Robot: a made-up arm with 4 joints.
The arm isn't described. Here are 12 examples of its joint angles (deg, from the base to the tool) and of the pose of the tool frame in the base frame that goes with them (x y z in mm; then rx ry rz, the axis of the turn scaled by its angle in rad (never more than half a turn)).
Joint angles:
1: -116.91 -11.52 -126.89 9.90
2: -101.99 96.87 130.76 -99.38
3: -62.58 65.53 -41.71 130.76
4: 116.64 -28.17 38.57 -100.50
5: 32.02 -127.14 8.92 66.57
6: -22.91 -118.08 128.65 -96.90
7: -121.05 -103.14 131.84 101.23
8: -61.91 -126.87 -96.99 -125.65
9: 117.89 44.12 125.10 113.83
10: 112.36 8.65 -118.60 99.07
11: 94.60 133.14 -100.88 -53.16
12: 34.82 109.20 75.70 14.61
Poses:
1: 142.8 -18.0 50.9 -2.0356 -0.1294 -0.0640
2: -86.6 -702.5 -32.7 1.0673 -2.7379 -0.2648
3: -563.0 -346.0 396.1 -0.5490 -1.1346 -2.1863
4: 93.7 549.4 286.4 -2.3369 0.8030 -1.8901
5: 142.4 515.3 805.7 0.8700 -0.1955 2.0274
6: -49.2 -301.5 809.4 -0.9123 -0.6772 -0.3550
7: -398.8 -157.4 -309.8 1.1767 2.6043 0.7418
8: -111.2 -264.9 20.8 1.5575 -0.5470 -2.1793
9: 2.9 213.9 -395.3 2.0354 -1.1429 -1.2492
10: -284.7 105.2 371.6 0.1392 -1.8628 -0.0470
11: -151.9 183.1 351.2 -0.0779 -1.3825 0.2616
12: -6.3 199.0 894.7 -1.4650 0.6186 -1.7939
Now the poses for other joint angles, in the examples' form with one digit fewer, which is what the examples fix.
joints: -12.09 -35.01 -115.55 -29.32
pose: 106 73 325 2.025 0.869 1.029
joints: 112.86 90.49 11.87 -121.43
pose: -410 237 -34 0.203 0.038 -1.747
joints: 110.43 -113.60 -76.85 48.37
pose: 328 154 -122 -0.354 1.165 0.035
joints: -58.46 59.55 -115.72 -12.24
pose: 1 -242 -17 2.735 -0.698 -1.026
